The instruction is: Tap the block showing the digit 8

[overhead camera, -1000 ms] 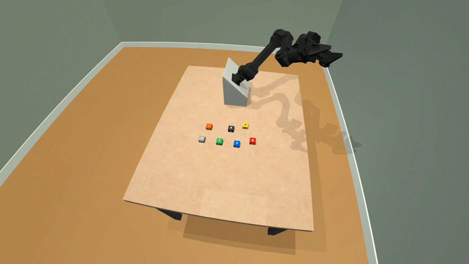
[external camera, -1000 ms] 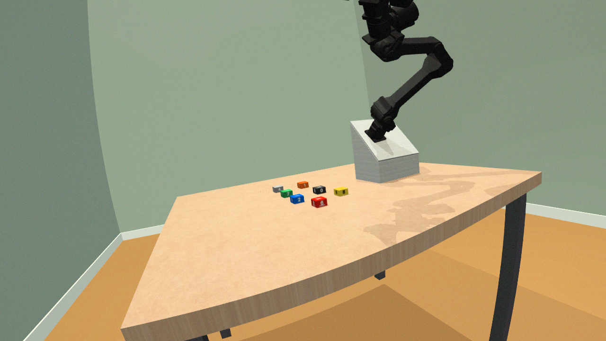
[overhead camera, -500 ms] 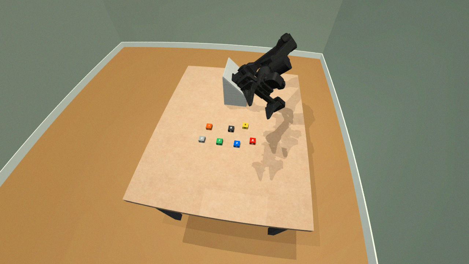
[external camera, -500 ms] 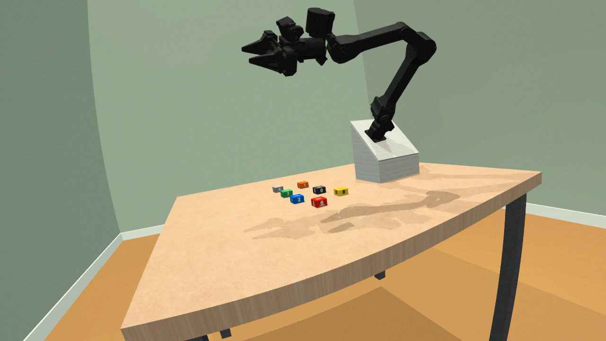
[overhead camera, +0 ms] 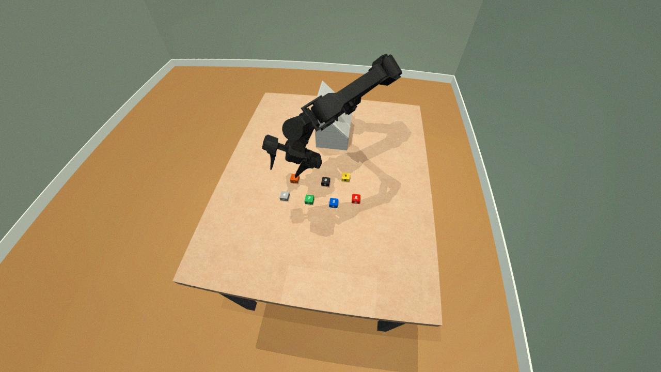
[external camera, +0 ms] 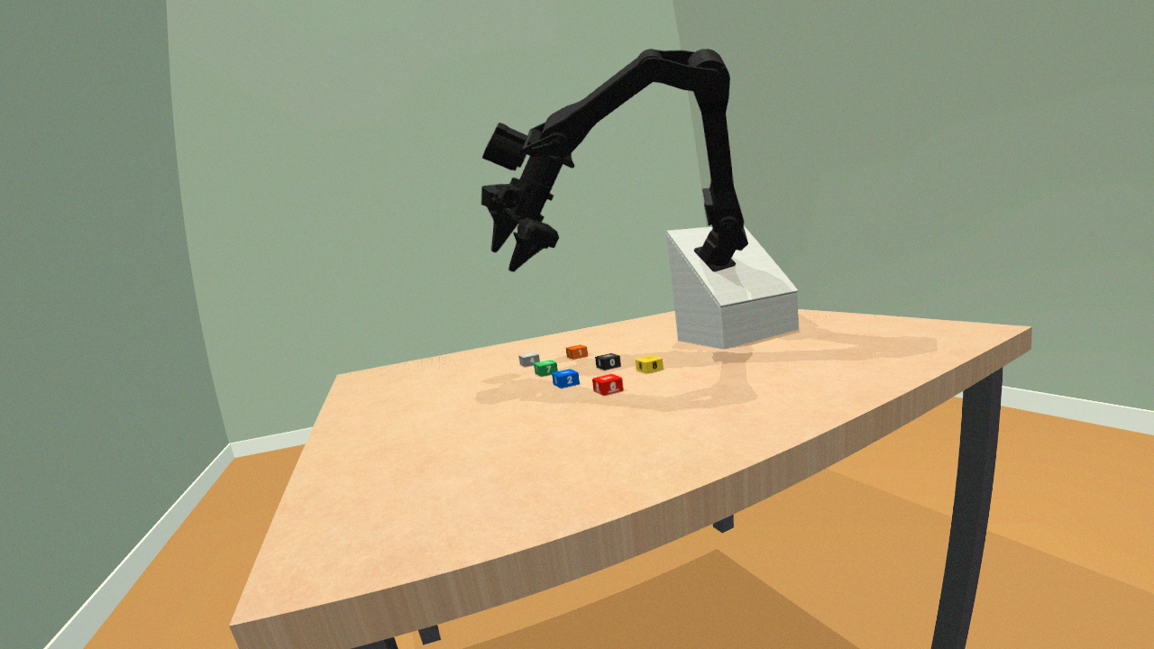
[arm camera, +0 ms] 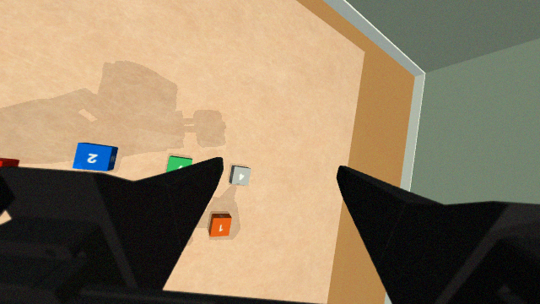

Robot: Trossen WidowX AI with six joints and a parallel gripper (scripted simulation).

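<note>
Right now my gripper tip is 150 mm past the yellow block, 210 mm to the right of it and 190 mm above it. Round my gripper tip: green 7 block: 30 mm behind, 70 mm to the left, 190 mm below; grey 4 block: 40 mm behind, 30 mm to the right, 190 mm below; orange 1 block: 130 mm behind, 190 mm below.
</note>
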